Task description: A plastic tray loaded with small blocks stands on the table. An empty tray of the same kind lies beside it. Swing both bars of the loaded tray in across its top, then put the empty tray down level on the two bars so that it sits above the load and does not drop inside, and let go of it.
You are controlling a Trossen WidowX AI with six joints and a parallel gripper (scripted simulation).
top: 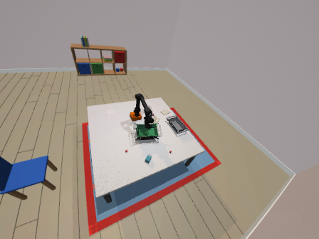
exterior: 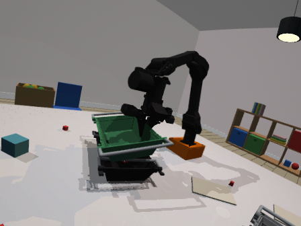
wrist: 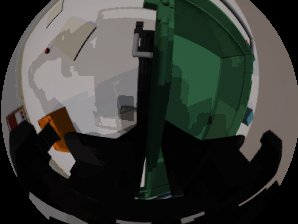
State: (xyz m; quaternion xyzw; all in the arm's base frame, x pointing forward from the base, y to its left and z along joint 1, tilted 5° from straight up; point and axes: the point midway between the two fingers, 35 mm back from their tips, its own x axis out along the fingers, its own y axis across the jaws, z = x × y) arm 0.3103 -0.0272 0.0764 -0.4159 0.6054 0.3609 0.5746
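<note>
Now: gripper tip 70 mm short of the green tray, 30 mm to the left of it and 20 mm below it. From my gripper tip the other things lie so: teal cube: 360 mm ahead, 180 mm to the right, 90 mm below.
</note>
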